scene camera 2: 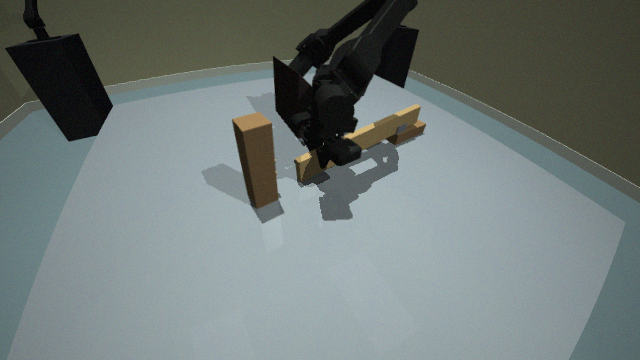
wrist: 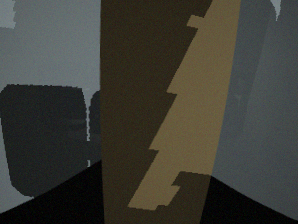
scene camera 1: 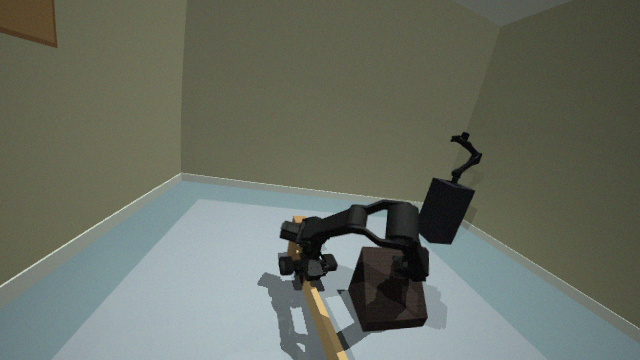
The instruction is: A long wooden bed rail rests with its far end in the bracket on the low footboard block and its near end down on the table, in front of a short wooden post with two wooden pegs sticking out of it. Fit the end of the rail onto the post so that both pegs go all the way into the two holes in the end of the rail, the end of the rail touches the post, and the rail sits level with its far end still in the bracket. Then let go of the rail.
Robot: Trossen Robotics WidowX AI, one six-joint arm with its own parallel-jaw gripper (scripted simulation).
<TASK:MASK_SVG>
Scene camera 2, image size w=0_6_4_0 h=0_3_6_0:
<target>gripper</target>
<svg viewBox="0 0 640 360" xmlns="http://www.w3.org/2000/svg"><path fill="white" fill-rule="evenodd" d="M290 119L290 127L295 131L299 130L299 125L305 126L303 128L304 134L301 135L301 138L309 152L316 149L321 169L324 169L330 160L337 166L343 166L361 158L362 147L350 138L341 138L344 136L344 133L355 133L355 127L358 122L357 118L353 117L350 121L351 123L343 129L330 130L321 124L316 107L311 105L311 107L306 108L305 112L294 114Z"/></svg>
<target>wooden rail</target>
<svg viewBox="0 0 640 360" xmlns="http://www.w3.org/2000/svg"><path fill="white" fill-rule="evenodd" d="M336 164L330 160L327 166L321 169L316 149L295 158L297 178L300 182ZM421 106L415 104L408 109L405 108L396 114L391 114L378 122L376 121L356 130L354 134L347 134L341 138L350 138L360 145L363 151L394 135L397 132L398 126L406 123L407 127L415 125Z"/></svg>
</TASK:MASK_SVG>
